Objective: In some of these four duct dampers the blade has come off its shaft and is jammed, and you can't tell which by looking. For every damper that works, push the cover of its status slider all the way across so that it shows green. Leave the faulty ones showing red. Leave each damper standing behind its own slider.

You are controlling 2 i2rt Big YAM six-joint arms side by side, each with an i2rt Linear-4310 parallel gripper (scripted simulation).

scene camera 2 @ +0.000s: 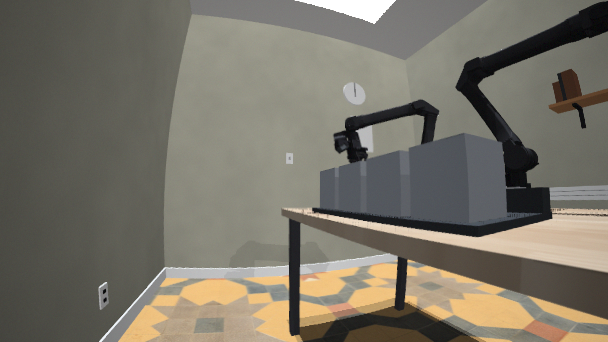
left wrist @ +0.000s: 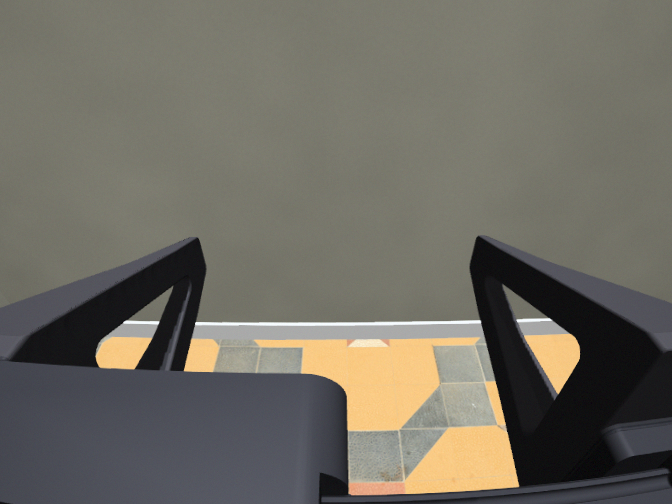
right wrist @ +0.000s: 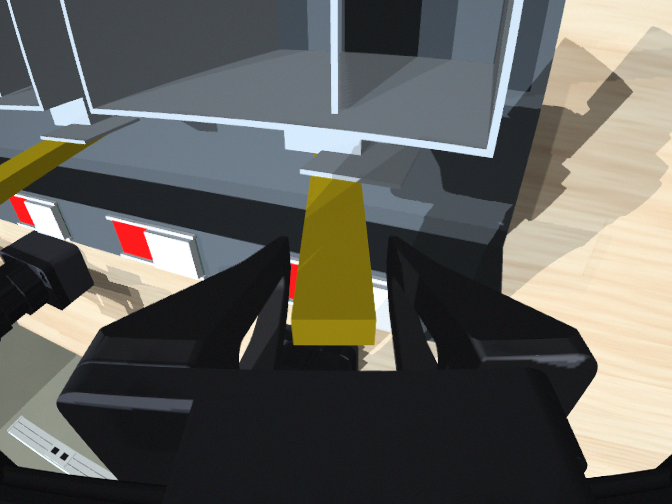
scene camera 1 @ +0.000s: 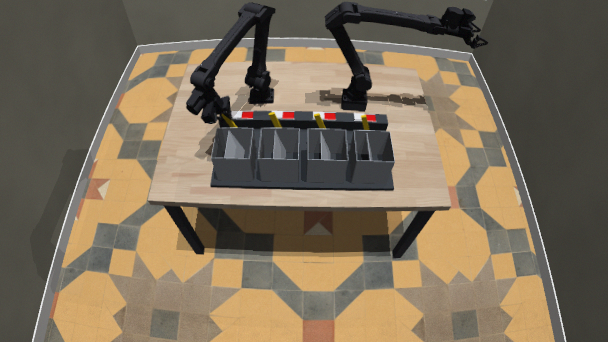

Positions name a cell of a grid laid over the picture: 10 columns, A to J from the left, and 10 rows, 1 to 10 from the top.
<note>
In view: my left gripper (left wrist: F5), my right gripper (right wrist: F6), a damper (scene camera 2: H6), a damper (scene camera 2: F6), a damper (scene camera 1: F5), a damper (scene camera 2: F6) and a white slider cover (right wrist: C6).
</note>
